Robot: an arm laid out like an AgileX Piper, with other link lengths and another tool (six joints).
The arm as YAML. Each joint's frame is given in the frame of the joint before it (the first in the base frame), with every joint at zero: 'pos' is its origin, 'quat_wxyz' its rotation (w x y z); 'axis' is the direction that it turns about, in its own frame. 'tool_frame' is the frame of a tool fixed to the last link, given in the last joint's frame.
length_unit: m
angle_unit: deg
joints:
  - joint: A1
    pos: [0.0, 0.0, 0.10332]
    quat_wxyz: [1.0, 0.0, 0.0, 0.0]
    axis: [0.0, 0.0, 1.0]
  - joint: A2
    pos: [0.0, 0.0, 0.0]
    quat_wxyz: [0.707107, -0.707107, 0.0, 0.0]
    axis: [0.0, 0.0, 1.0]
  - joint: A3
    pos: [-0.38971, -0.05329, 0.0]
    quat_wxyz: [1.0, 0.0, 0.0, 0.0]
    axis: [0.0, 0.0, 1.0]
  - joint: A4
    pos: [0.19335, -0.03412, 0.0]
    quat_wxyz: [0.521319, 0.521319, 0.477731, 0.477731]
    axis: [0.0, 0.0, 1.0]
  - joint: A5
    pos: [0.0, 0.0, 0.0]
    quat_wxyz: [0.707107, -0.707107, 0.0, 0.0]
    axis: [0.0, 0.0, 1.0]
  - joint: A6
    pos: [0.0, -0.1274, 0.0]
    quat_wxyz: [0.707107, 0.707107, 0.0, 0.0]
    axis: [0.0, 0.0, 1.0]
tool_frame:
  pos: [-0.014, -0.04, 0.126]
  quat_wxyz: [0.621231, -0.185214, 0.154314, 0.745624]
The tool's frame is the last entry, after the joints.
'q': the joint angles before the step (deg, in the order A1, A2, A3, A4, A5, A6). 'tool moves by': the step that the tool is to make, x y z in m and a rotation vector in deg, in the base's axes. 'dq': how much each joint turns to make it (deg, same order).
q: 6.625, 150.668, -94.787, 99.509, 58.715, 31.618
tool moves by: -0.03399, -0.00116, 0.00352, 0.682, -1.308, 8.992
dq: -0.824, -0.001, 0.001, -6.930, 6.713, -0.759
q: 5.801, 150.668, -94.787, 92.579, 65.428, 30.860
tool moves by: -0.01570, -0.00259, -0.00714, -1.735, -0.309, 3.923
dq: 0.001, -0.001, 0.001, -4.097, 1.112, -0.134
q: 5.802, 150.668, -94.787, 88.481, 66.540, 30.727
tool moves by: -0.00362, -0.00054, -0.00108, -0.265, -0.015, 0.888
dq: 0.000, -0.001, 0.000, -0.857, 0.355, 0.001
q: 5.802, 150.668, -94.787, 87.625, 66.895, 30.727
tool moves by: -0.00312, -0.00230, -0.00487, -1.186, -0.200, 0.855
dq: 0.000, 0.000, 0.000, -1.395, -0.396, -0.063
